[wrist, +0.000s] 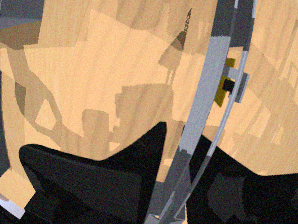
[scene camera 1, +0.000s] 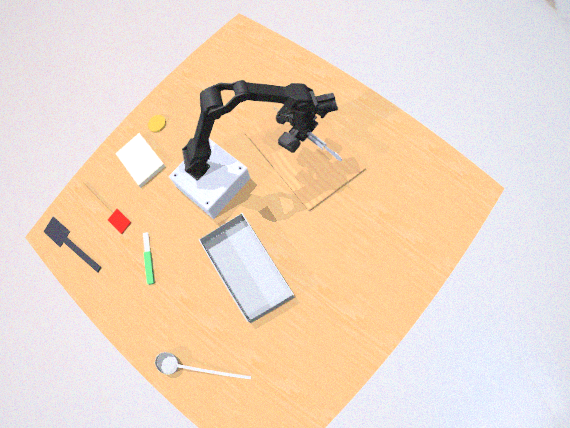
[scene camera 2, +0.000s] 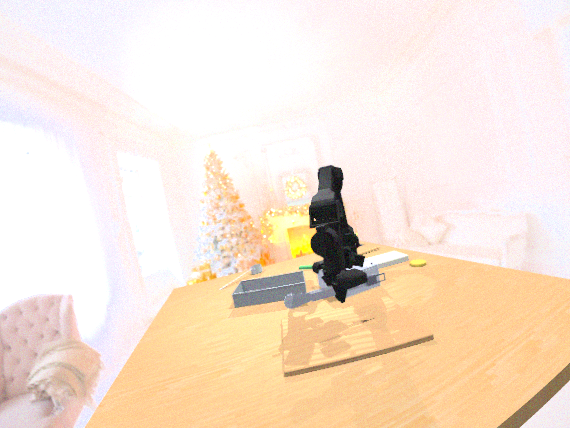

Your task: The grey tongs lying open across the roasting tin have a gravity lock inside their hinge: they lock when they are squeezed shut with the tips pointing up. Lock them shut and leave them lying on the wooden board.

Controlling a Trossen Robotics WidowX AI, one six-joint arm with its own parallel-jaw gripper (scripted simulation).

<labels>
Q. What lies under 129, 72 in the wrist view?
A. A wooden board.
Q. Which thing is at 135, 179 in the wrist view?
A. My gripper.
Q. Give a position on a wooden board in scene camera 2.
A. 343, 335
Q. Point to a wooden board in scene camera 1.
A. At 313, 174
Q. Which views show my gripper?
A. The wrist view, scene camera 1 and scene camera 2: all of them.
</labels>
